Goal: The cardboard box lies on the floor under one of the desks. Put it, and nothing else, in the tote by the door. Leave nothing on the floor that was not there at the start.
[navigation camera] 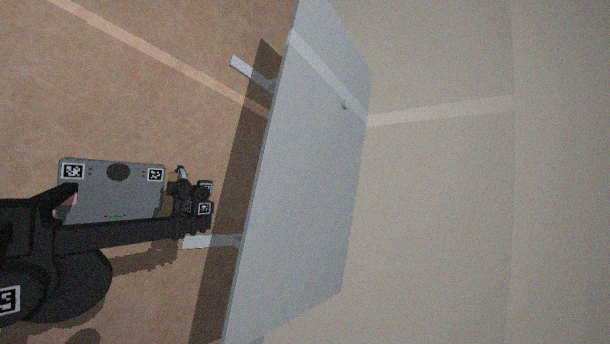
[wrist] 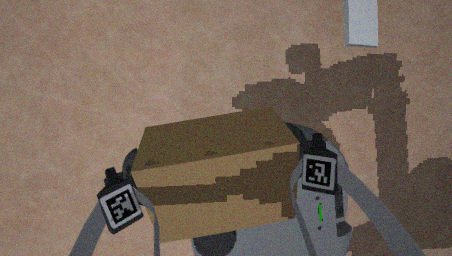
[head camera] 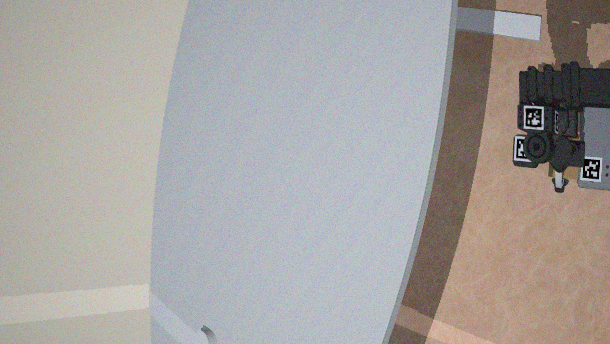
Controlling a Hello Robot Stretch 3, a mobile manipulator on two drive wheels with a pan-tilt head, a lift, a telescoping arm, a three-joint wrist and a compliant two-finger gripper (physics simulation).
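Pixels of known places: gripper, between the fingertips: (wrist: 215,155); robot's base, origin of its link: (navigation camera: 118,171).
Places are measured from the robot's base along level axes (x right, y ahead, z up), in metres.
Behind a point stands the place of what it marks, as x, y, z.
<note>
The cardboard box (head camera: 570,173) {0.159, 0.013, 0.405} (navigation camera: 173,176) {0.159, 0.009, 0.405} (wrist: 215,192) {0.175, -0.018, 0.412} is tan, partly in shadow, and sits between the two fingers in the wrist view, slightly tilted. My gripper (head camera: 561,171) (navigation camera: 180,175) {0.186, -0.021, 0.365} (wrist: 215,155) {0.186, -0.021, 0.365} is shut on it, with one fingertip against each side. The box is held above the robot's base, beside the desk's front edge and out from under the top. In the head and navigation views the wrist hides most of the box. The tote and the door do not show.
The desk (head camera: 300,150) {0.591, 0.011, 0.721} (navigation camera: 305,170) {0.580, 0.077, 0.721} stands by the wall (head camera: 75,125) {1.144, -0.025, 0.978} (navigation camera: 440,200) {1.145, -0.019, 1.174}. Its near foot (head camera: 517,27) {0.384, -0.415, 0.025} (navigation camera: 197,242) {0.386, -0.427, 0.025} (wrist: 362,22) {0.359, -0.415, 0.026} and another foot (navigation camera: 241,65) {0.570, 0.808, 0.026} stick out. The robot's base (navigation camera: 115,197) {-0.003, -0.107, 0.160} (wrist: 270,240) {-0.031, -0.092, 0.160} is beneath the arm (navigation camera: 115,235) {0.002, -0.101, 0.723}.
</note>
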